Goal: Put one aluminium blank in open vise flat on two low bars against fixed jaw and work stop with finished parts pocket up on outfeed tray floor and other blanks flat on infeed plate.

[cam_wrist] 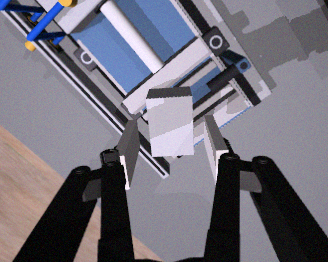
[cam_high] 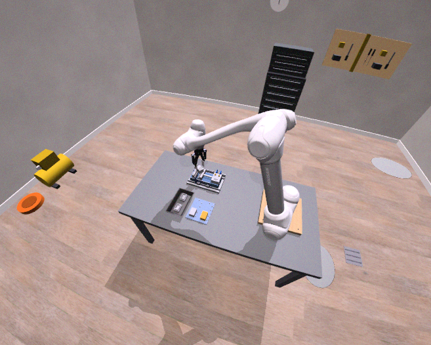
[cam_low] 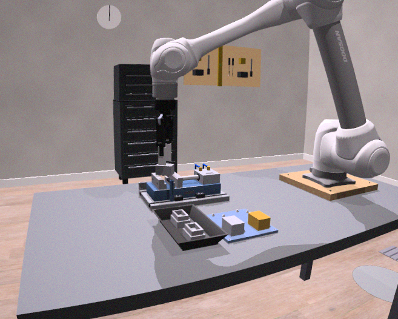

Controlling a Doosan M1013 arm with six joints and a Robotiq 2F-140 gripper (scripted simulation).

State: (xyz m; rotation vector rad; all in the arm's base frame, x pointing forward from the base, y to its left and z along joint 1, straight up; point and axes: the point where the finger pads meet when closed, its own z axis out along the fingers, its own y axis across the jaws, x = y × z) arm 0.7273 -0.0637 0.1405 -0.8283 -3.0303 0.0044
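Now: hand 9 cm above the fixed jaw, 3 cm short of it and 2 cm to the right of it. Also, from my hand: piston rod (9 cm below, 9 cm behind, 1 cm to the left); then dark work stop rod (8 cm below, 7 cm to the left); then moving jaw (9 cm below, 4 cm behind, 2 cm to the left).
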